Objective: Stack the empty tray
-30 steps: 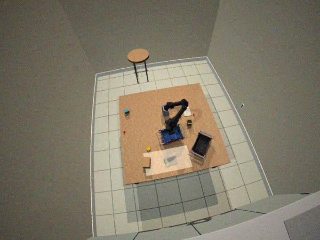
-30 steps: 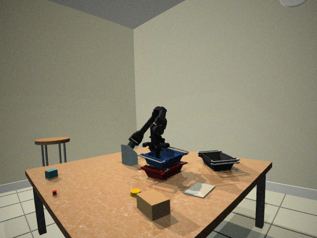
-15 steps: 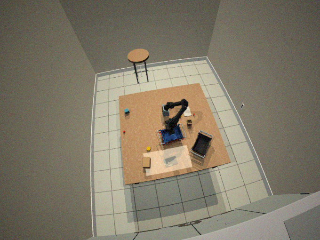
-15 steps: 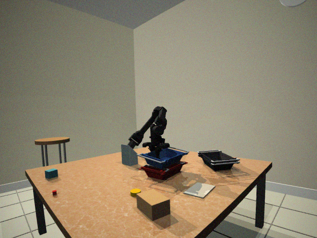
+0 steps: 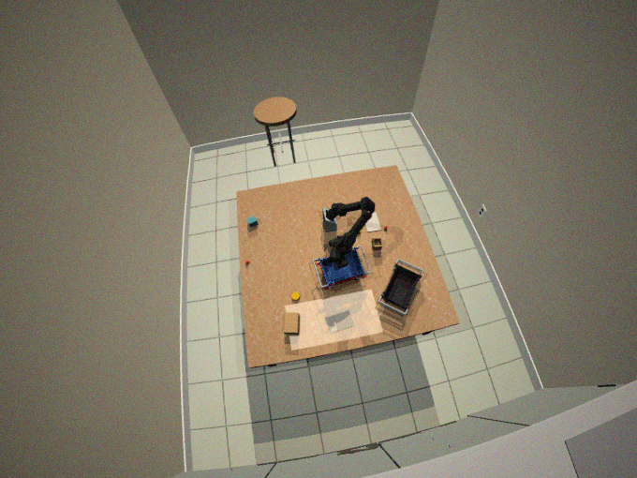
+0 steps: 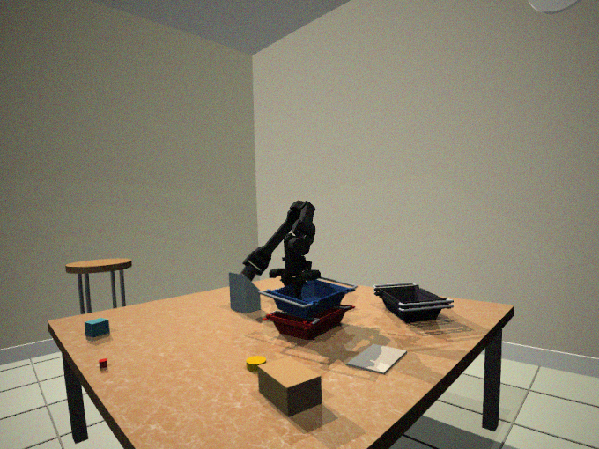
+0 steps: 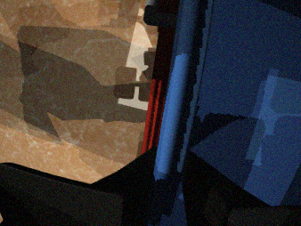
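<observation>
The blue tray lies 70 mm ahead of my gripper tip, 20 mm to the left of it and 20 mm above it. The rest, counted from my gripper tip: teal block: 580 mm to the right, 370 mm behind, 70 mm below; small red cube: 600 mm to the right, 80 mm below, 60 mm behind; tan box: 370 mm ahead, 300 mm to the right, 60 mm below.
</observation>
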